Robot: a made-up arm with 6 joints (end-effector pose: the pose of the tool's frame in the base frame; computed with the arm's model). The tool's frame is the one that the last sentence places.
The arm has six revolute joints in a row. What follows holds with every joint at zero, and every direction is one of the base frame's.
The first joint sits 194.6 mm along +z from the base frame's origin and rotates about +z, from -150 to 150 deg.
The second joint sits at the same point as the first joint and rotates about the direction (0.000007, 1, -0.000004), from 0 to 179.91 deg.
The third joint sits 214.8 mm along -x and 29.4 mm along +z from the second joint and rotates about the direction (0.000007, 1, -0.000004), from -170 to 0 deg.
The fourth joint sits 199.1 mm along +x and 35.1 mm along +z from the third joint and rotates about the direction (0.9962, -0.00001, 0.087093), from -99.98 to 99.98 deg.
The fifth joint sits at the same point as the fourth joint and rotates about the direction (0.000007, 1, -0.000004), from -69.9 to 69.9 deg.
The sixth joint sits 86.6 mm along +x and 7.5 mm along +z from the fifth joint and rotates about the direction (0.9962, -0.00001, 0.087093), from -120 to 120 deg.
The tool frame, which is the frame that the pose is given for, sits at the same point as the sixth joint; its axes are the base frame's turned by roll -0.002, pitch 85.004 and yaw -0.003 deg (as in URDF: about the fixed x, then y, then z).
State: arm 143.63 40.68 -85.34 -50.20 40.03 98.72
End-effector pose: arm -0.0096 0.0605 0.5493 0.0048 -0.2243 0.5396 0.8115
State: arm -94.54 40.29 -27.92 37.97 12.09 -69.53
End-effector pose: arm 0.0002 -0.1400 0.3224 0.3126 0.3823 0.7060 -0.5076
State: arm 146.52 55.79 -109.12 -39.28 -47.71 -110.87
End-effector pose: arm -0.0080 -0.0435 0.6454 0.9670 0.2367 -0.0854 0.0393
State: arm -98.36 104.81 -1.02 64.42 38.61 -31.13
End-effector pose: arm 0.0432 -0.0431 0.1295 0.0211 -0.8578 -0.3600 -0.3661
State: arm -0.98 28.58 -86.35 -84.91 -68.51 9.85
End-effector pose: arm -0.0885 0.0821 0.5420 0.7234 -0.5229 -0.2116 -0.3980
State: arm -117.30 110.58 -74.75 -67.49 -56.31 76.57
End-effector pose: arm -0.0969 -0.3333 0.2963 0.6544 0.5077 0.4977 -0.2577
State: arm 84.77 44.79 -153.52 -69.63 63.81 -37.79
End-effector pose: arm 0.0528 -0.2252 0.5901 0.8717 -0.0570 0.4816 -0.0707
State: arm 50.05 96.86 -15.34 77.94 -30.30 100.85
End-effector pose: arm 0.1261 0.0839 0.1417 0.1619 0.8715 0.3848 0.2574
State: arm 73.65 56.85 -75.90 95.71 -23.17 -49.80
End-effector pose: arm 0.0772 0.1423 0.5182 0.5021 0.0309 0.5741 0.6460
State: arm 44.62 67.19 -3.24 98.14 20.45 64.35
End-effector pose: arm 0.0561 0.0976 0.1730 0.2320 -0.7822 -0.5261 -0.2399
